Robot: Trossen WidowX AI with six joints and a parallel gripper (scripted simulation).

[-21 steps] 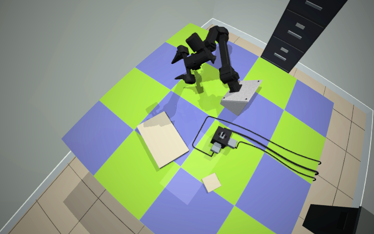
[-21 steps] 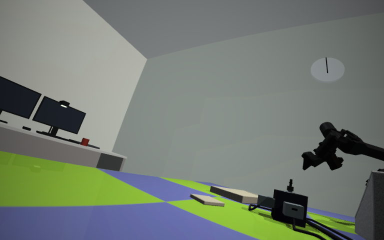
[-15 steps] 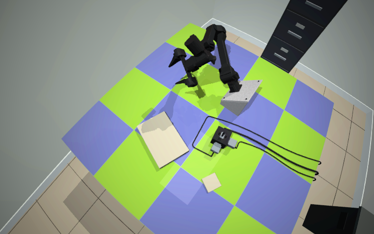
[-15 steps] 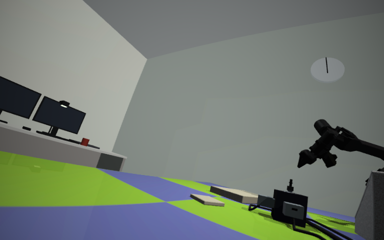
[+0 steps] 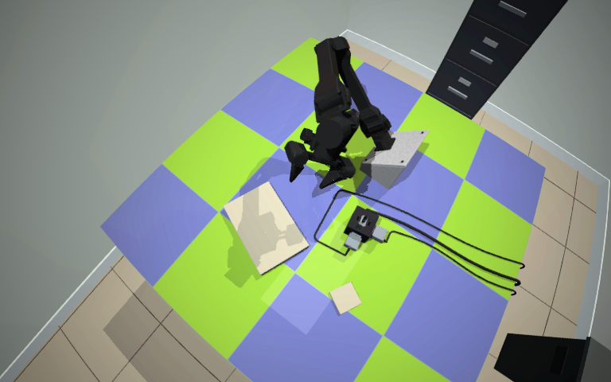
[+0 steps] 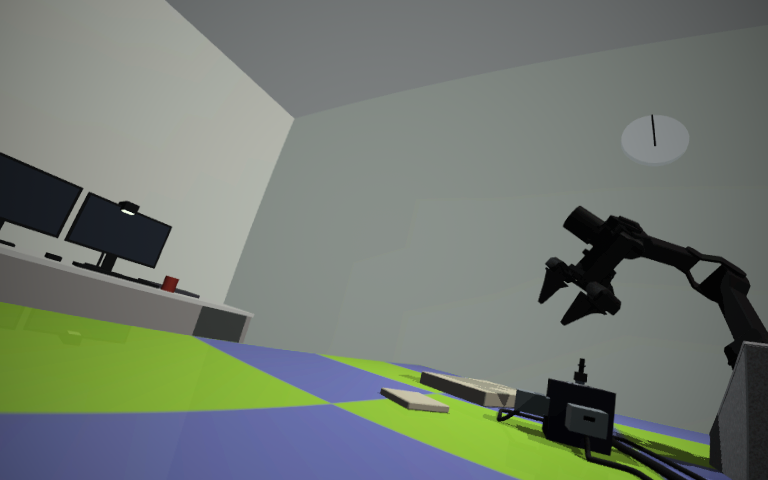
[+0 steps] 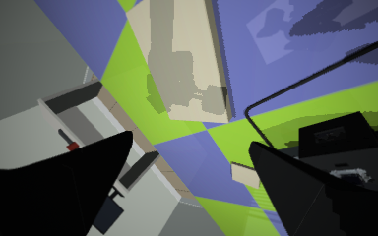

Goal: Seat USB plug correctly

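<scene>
Right now the USB plug is 180 mm to the left of my gripper tip, 110 mm below it and 40 mm behind it. Also, from my gripper tip: beige tile (250 mm to the left, 200 mm below, 180 mm ahead); beige board (190 mm below, 110 mm ahead, 80 mm to the right).
</scene>
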